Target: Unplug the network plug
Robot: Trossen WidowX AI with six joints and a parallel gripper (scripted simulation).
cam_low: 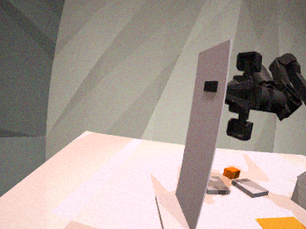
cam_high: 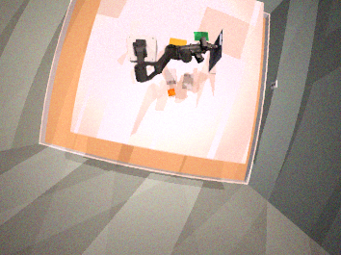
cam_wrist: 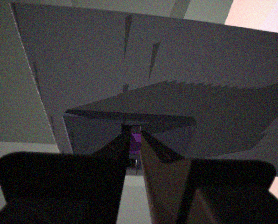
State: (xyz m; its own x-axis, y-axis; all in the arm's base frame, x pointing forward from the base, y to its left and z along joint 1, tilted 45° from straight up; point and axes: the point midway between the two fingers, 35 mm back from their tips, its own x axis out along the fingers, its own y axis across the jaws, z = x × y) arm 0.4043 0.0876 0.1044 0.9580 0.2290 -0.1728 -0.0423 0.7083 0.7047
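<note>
My gripper tip is now 220 mm past the orange marked square, 80 mm to the right of it and 280 mm above it. From my gripper tip the other things lie so: green patch 60 mm behind, 190 mm to the left, 280 mm below; then upright panel 20 mm ahead, 10 mm to the left, 110 mm below; then network plug right at my gripper tip.
</note>
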